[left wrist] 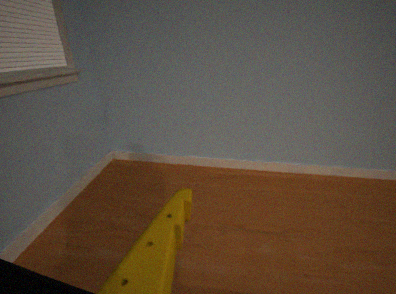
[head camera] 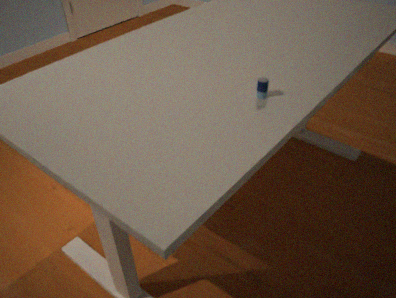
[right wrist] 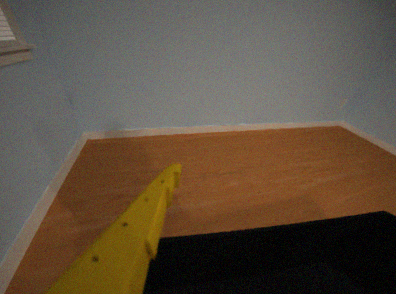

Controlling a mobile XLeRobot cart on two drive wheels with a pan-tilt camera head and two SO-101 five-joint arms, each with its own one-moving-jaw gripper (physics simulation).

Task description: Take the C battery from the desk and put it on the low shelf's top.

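Frame: origin at the left arm's base, x ahead, y left, z up, level; centimetres.
Seen in the pictures: left end effector, tool point: [left wrist: 191, 200]; right end effector, tool point: [right wrist: 180, 172].
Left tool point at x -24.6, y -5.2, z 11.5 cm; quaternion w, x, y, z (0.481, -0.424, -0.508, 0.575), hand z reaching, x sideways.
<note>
Offsets run from my left tool point to a thing's top centre. "spot": to the spot under its first point. Level surfaces: height alone.
The C battery @(dy +41.1, dx +95.3, dz -12.0 cm) [head camera: 262, 88], dark blue above and pale blue below, stands upright on the light grey desk @(dz -17.0 cm) [head camera: 150, 115], nearer its right long edge in the head view. The low shelf does not show in these views. My left gripper [left wrist: 187, 200] shows one notched yellow jaw, so it is fully open; it points over floor and wall. My right gripper [right wrist: 177, 172] also shows one notched yellow jaw and is fully open, with floor and wall beyond it. Neither gripper shows in the head view, and both are away from the battery.
A desk leg @(spot: dy +57.4, dx +55.2, dz -57.3 cm) [head camera: 117, 250] with a long foot stands under the near end, and another foot [head camera: 330, 145] shows at the right. A black surface [right wrist: 280, 250] fills the lower right of the right wrist view. Blue walls [left wrist: 240, 85] and a window @(spot: dy -106.5, dx -78.5, dz +11.5 cm) [left wrist: 30, 37] lie beyond.
</note>
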